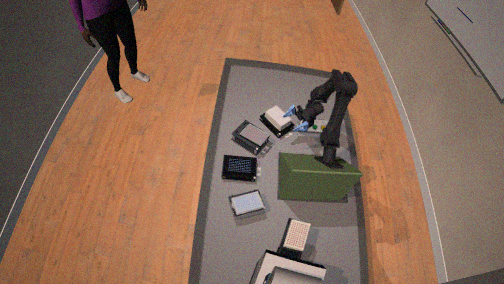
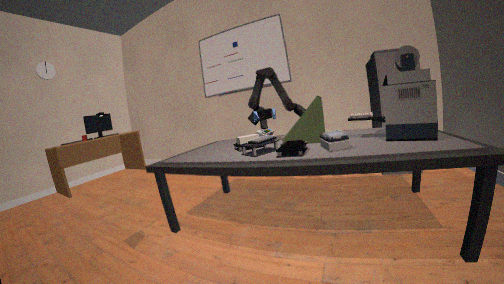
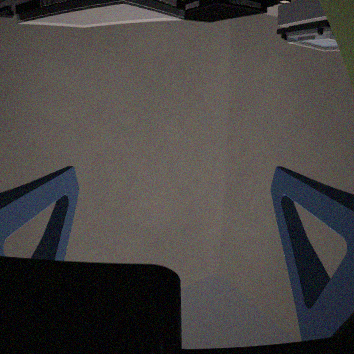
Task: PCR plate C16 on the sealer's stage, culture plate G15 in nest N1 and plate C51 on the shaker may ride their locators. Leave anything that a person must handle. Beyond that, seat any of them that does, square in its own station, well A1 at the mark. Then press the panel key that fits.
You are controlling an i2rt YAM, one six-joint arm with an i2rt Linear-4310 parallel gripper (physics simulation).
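Note:
My gripper (image 1: 289, 124) (image 2: 264, 119) (image 3: 174, 177) is open and empty, high above the table beside a white-topped block on a black base (image 1: 277, 117) (image 2: 246, 139). A pale pink plate (image 1: 298, 235) (image 2: 361, 115) rests on the sealer's stage. A grey-pink plate (image 1: 254, 135) sits in a dark raised station. A dark plate with blue wells (image 1: 240, 164) sits in a black station. A light blue plate (image 1: 247, 203) (image 2: 334, 136) (image 3: 325, 44) sits in another station. Labels are too small to read, so I cannot tell G15 from C51. The key panel (image 1: 320, 126) (image 2: 265, 132) shows green and yellow keys, partly behind my gripper.
A green wedge-shaped block (image 1: 310, 185) (image 2: 315, 120) (image 3: 345, 30) stands beside the arm's base. The sealer's large housing (image 1: 287, 265) (image 2: 410, 107) is at the other end of the table (image 1: 212, 160) (image 2: 330, 166). A person (image 1: 120, 45) stands off the table's side.

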